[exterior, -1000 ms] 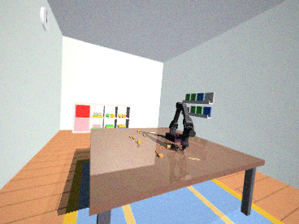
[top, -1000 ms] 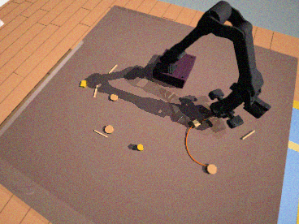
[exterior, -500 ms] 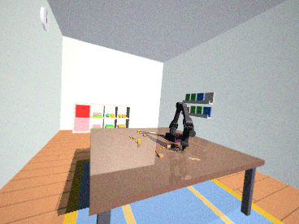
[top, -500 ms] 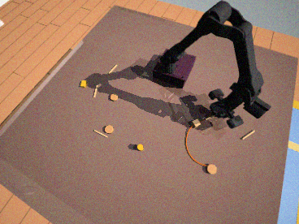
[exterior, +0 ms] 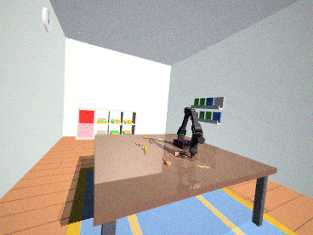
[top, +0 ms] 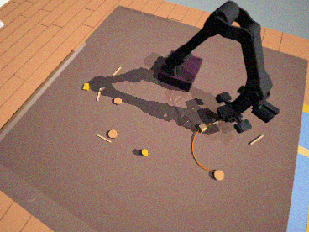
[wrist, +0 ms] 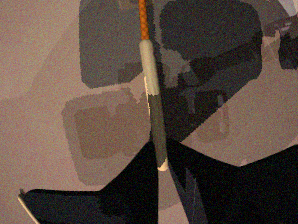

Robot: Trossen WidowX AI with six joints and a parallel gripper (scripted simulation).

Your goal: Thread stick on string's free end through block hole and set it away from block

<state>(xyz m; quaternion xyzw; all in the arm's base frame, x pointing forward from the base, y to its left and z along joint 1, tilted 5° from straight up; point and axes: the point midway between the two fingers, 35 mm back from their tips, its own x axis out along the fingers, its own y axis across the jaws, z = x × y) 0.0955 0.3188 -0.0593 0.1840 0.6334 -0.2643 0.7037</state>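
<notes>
The thin wooden stick lies 30 mm ahead of my gripper tip, 20 mm to the right of it and 10 mm above it. Round my gripper tip: small wooden block: 100 mm ahead, 70 mm to the right, 10 mm above; yellow cylinder: 330 mm ahead, 240 mm to the right, 20 mm above; yellow cube: 190 mm ahead, 710 mm to the right, 10 mm above.
</notes>
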